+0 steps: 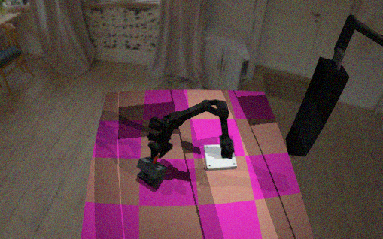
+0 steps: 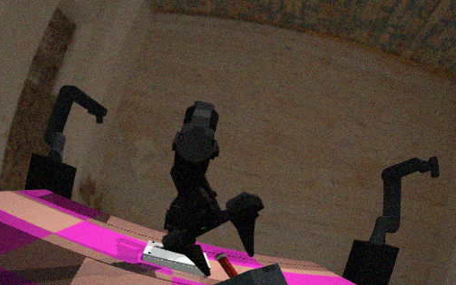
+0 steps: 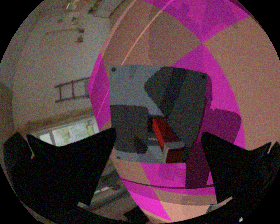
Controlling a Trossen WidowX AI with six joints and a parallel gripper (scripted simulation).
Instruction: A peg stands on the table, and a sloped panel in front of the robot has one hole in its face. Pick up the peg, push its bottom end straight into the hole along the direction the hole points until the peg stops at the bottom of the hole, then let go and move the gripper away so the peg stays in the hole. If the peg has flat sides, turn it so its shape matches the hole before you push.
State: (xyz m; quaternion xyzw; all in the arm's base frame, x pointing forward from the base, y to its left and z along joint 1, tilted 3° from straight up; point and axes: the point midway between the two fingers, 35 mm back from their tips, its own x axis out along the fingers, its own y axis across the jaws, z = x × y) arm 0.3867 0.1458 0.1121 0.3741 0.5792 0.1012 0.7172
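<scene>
My gripper tip is 10 mm to the left of the red peg. From my gripper tip the other things lie so: sloped grey panel: 40 mm below, 30 mm to the left, 20 mm ahead.
</scene>
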